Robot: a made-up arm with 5 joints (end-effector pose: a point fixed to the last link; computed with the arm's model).
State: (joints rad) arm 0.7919 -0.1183 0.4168 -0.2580 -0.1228
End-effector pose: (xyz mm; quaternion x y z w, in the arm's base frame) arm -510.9 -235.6 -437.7 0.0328 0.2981 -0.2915 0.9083
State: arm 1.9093 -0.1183 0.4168 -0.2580 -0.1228
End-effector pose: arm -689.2 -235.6 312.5 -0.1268 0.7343 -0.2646 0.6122
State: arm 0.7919 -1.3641 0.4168 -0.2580 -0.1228
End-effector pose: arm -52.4 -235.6 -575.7 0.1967 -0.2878 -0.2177 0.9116
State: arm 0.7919 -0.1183 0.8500 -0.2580 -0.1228
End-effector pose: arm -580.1 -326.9 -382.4 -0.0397 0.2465 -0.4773 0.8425
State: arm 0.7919 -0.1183 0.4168 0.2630 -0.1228
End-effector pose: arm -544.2 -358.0 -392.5 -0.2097 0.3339 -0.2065 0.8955
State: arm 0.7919 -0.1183 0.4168 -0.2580 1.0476
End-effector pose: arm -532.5 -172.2 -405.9 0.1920 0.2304 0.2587 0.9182
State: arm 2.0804 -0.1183 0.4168 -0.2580 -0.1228
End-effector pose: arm -639.5 -235.6 426.4 -0.1489 0.7839 -0.2528 0.5472
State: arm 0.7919 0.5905 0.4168 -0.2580 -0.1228
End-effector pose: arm -595.4 -235.6 -165.7 -0.0705 0.5948 -0.2848 0.7484
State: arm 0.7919 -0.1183 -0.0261 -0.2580 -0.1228
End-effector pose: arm -477.8 -112.7 -464.1 0.1052 0.3364 -0.0876 0.9317
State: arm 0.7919 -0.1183 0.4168 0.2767 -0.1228
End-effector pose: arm -544.4 -361.1 -390.6 -0.2160 0.3345 -0.2041 0.8943
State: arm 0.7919 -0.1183 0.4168 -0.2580 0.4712
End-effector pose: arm -512.9 -198.2 -425.8 0.1186 0.2754 -0.0129 0.9539
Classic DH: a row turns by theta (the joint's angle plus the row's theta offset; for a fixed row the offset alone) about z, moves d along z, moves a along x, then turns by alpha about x. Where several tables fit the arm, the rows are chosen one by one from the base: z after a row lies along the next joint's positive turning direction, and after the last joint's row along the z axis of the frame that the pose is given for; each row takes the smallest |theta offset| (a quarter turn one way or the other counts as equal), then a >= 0, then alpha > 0; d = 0 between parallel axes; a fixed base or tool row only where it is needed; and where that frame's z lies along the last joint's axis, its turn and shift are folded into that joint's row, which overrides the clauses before.
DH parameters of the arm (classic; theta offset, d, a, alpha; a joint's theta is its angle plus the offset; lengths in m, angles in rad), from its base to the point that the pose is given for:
base (fixed): 0 0.08 0 -1.5708
joint 1: 1.3854 0 0.3256 0
joint 2: -1.3854 -0.08 -0.35 -1.5708
joint 3: 1.5708 0.14 0.08 -1.5708
joint 4: 0 -0.23 0.05 -1.5708
joint 5: -1.1071 0 -0.0671 0
tool (fixed): 2.6779 -0.26 0 0

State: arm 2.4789 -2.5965 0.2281 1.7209 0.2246
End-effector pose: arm -383.6 -471.0 184.4 -0.7375 0.1315 -0.0446 0.6610
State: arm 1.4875 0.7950 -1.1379 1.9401 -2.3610
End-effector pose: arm -264.1 -8.8 -40.1 -0.2340 0.0827 -0.2684 0.9308
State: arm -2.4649 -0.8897 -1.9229 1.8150 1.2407
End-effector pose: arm 242.0 243.5 481.5 0.5333 -0.0348 0.8038 0.2614
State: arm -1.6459 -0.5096 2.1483 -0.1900 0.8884
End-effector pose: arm 915.9 -276.3 -33.7 0.5190 -0.7534 -0.2732 0.2973
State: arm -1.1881 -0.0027 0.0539 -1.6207 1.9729
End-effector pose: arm 383.3 90.1 -183.5 -0.0008 0.7309 -0.6823 0.0173
